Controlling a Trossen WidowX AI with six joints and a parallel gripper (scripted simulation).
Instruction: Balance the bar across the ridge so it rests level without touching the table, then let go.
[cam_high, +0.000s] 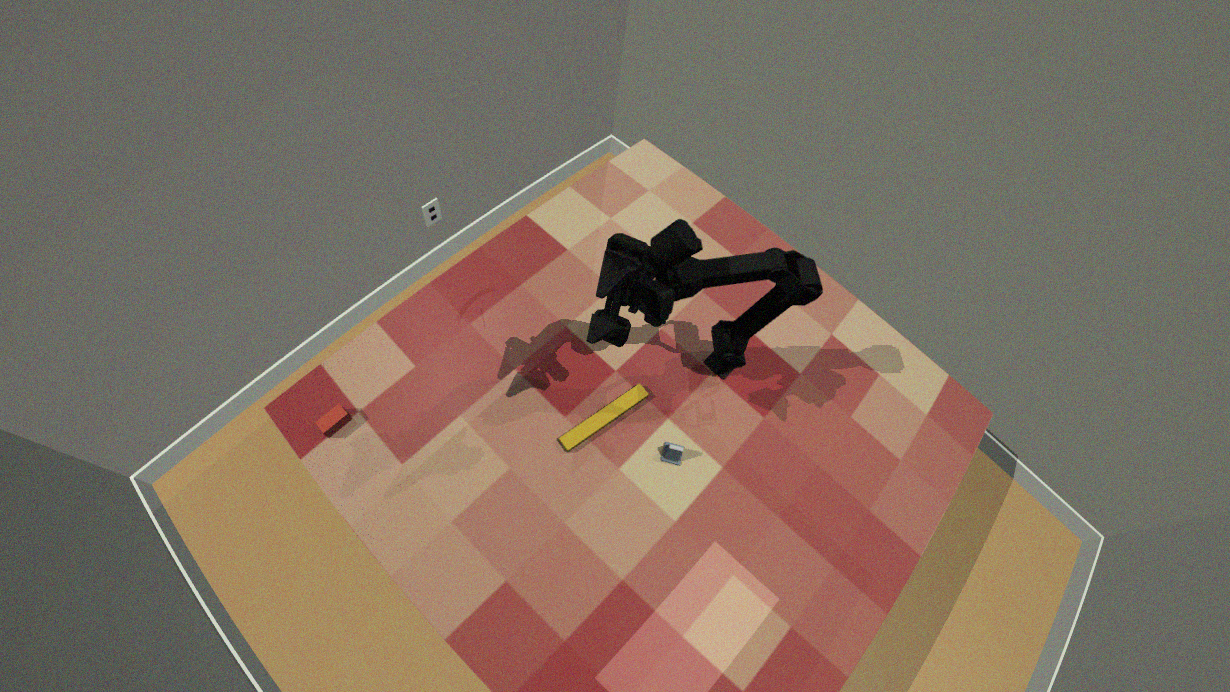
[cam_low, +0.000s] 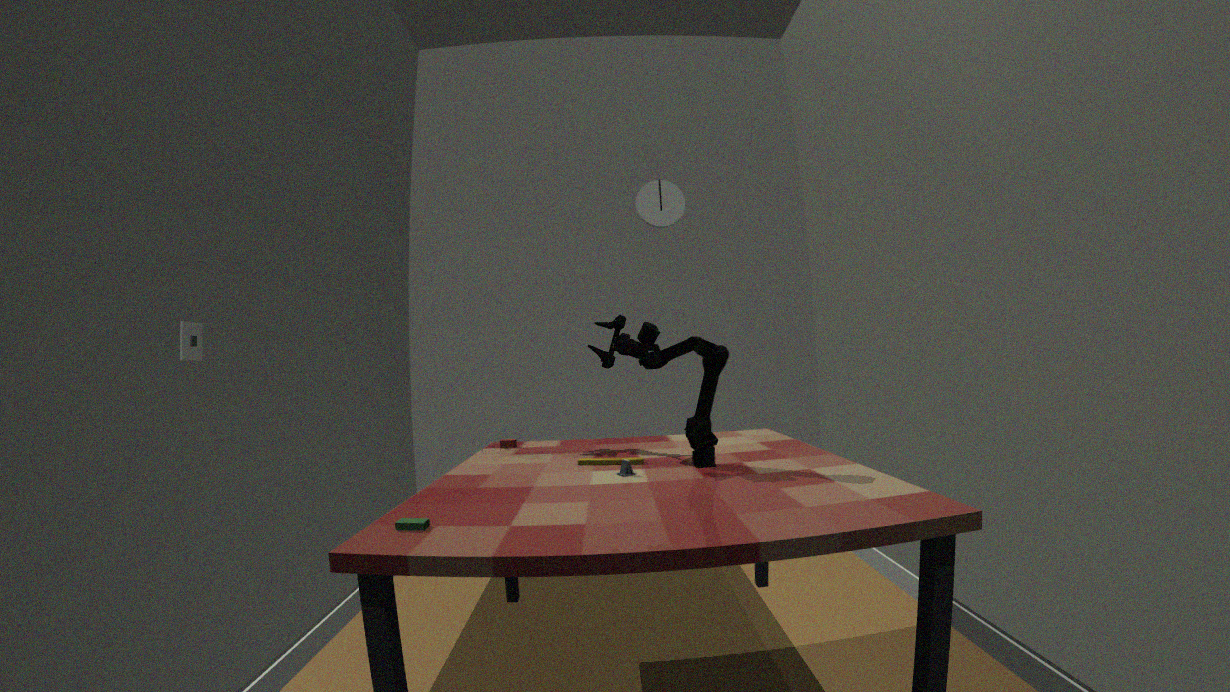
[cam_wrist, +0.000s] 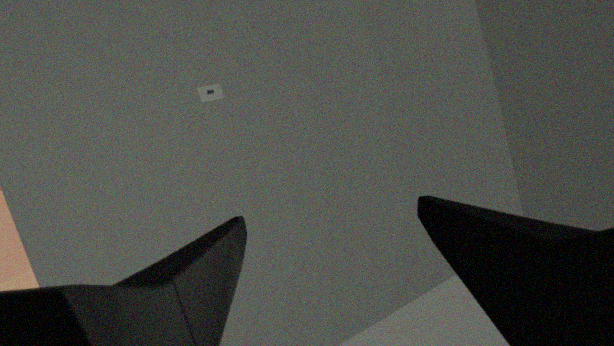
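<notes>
The yellow bar lies 44 cm below my gripper tip, 5 cm behind it and 3 cm to the left of it. Round my gripper tip: orange-red block 43 cm below, 39 cm ahead, 37 cm to the right; then small green block 63 cm to the left, 44 cm below, 39 cm ahead.
</notes>
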